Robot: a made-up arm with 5 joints.
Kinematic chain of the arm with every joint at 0, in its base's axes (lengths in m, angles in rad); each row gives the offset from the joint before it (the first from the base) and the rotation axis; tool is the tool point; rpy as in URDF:
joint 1: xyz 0 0 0.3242 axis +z
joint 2: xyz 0 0 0 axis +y
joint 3: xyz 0.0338 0 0.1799 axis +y
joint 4: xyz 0.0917 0 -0.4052 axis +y
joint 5: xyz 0.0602 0 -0.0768 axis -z
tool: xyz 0 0 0 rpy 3.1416 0 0
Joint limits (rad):
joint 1: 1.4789..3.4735
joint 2: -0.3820..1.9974
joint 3: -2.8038..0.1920
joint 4: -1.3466..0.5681
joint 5: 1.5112..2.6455
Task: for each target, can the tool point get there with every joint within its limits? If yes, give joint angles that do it. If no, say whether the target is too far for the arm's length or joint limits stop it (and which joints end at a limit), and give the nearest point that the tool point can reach.
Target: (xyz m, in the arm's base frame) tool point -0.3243 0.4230 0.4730
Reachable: yes | joints 2.2249 0.0927 -1.2284 -0.4385 2.1965
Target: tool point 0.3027 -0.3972 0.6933
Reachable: no: joint limits stop it (at a limit: joint 2, joint 3, joint 4) | nearest point 0.1404 -0.1842 0.8590 | short by 0.315 m
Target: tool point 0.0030 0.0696 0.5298
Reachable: no: joint limits stop it (at a limit: joint 2, joint 4) | nearest point 0.0154 0.3578 0.6012 | short by 0.297 m
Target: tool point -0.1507 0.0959 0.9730
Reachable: yes | joints 2.5747 -0.0268 -2.4470 -0.3075 2.2151
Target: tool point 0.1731 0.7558 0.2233
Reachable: no: too far | nearest point 0.0633 0.6872 0.2336 | short by 0.130 m
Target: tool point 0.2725 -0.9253 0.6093
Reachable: no: too far | nearest point 0.0945 -0.3208 0.3886 | short by 0.668 m
